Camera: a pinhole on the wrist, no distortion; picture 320 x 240 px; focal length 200.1 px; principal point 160.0 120.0 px. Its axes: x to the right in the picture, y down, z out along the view. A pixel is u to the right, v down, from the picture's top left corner.
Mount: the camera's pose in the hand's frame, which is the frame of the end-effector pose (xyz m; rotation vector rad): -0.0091 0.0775 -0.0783 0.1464 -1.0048 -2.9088
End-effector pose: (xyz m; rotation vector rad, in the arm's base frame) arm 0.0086 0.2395 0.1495 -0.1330 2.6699 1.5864
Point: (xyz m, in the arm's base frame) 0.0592 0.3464 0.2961
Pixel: 218 99
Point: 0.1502 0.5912 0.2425
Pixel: 223 163
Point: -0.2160 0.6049 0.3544
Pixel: 38 100
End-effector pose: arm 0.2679 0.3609 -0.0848 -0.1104 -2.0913 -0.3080
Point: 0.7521 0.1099 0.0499
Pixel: behind the camera
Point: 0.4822 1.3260 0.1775
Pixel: outside the picture
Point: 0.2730 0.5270 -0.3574
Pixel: outside the picture
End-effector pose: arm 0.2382 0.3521 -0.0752 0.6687 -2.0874 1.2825
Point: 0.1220 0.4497 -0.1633
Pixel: 98 24
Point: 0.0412 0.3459 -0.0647
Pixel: outside the picture
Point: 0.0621 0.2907 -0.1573
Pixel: 55 198
